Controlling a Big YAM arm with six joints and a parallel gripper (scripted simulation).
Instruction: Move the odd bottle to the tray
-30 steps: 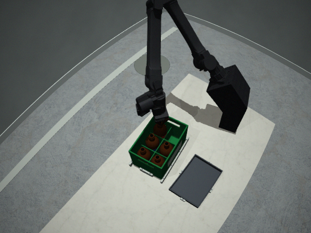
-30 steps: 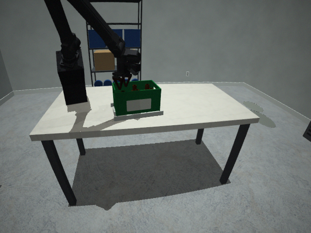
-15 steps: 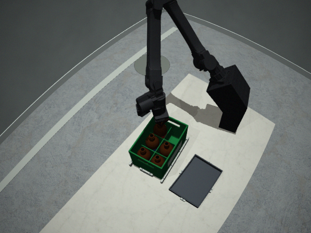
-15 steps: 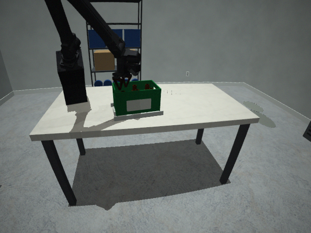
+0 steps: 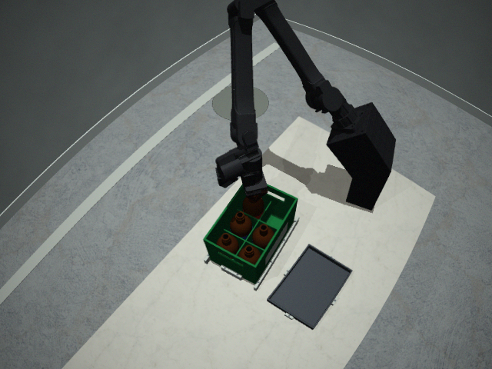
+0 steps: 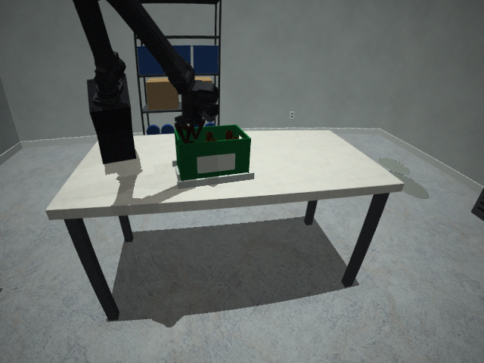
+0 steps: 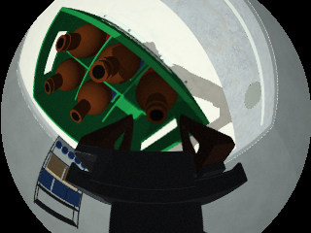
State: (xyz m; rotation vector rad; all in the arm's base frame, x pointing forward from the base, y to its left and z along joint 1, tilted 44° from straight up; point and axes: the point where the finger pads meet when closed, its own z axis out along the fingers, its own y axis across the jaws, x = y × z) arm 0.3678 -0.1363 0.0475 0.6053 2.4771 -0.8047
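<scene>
The crate lies 80 mm ahead of my hand, 60 mm to the left of it and 90 mm below it. Also, from my hand: tray 80 mm ahead, 330 mm to the left, 160 mm below.
</scene>
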